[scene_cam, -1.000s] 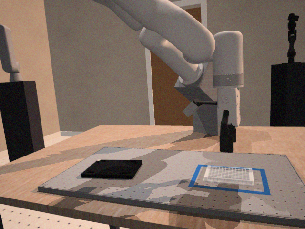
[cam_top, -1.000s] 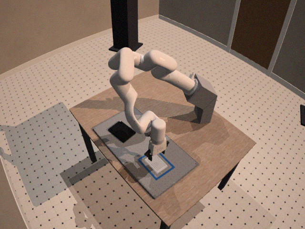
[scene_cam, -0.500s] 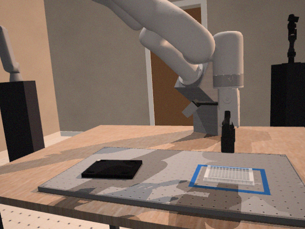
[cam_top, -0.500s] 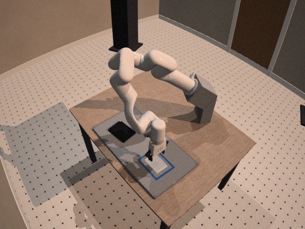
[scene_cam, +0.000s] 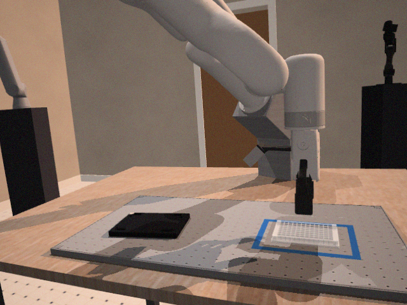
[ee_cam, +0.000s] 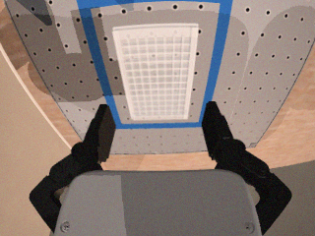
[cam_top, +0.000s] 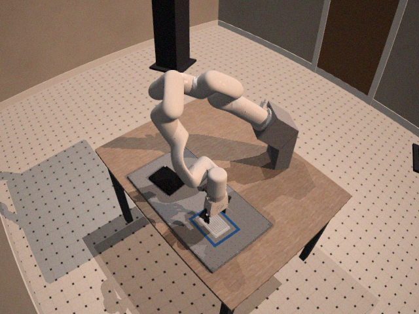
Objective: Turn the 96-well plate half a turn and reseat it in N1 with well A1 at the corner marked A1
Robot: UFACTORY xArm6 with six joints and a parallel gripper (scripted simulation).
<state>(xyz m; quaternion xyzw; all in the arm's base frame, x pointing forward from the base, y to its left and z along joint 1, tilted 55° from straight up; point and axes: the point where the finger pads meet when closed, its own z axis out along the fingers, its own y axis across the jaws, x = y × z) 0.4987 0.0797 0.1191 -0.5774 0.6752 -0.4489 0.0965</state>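
My gripper is now 70 mm above the 96-well plate. From my hand the other things lie so: black plate nest N1 (330 mm to the right, 120 mm behind, 70 mm below).
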